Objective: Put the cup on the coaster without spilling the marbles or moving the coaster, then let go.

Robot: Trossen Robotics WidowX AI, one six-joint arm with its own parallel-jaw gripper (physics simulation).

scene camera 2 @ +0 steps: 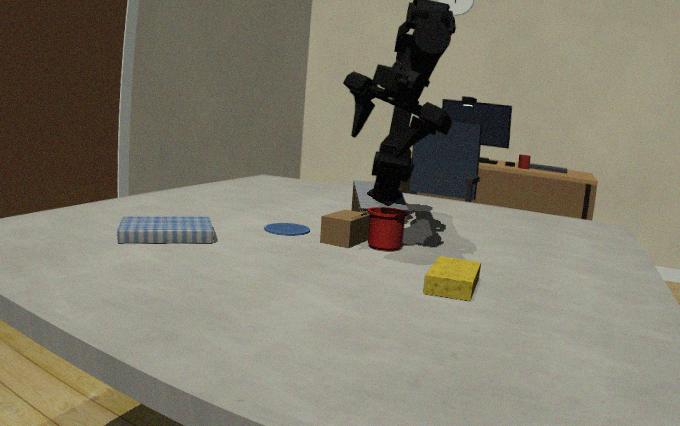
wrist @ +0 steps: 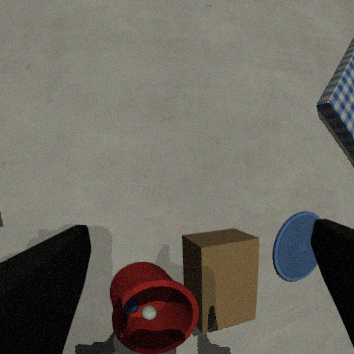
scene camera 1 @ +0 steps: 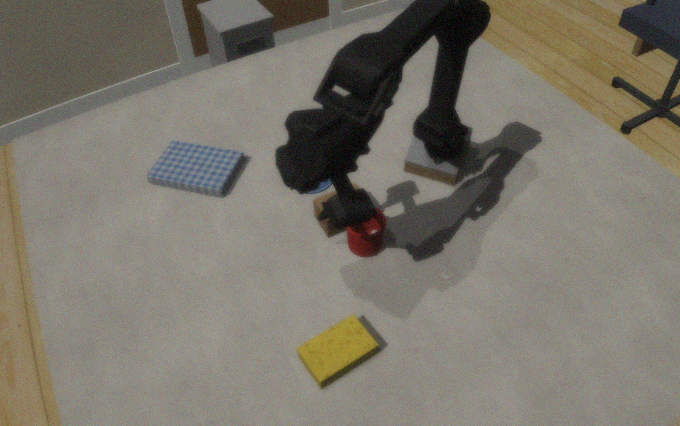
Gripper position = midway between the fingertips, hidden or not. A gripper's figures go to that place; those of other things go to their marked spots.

Labels:
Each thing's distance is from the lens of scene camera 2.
my gripper (scene camera 2: 373, 146): 0.83 m
red cup (scene camera 2: 386, 225): 0.92 m
brown block (scene camera 2: 345, 228): 0.93 m

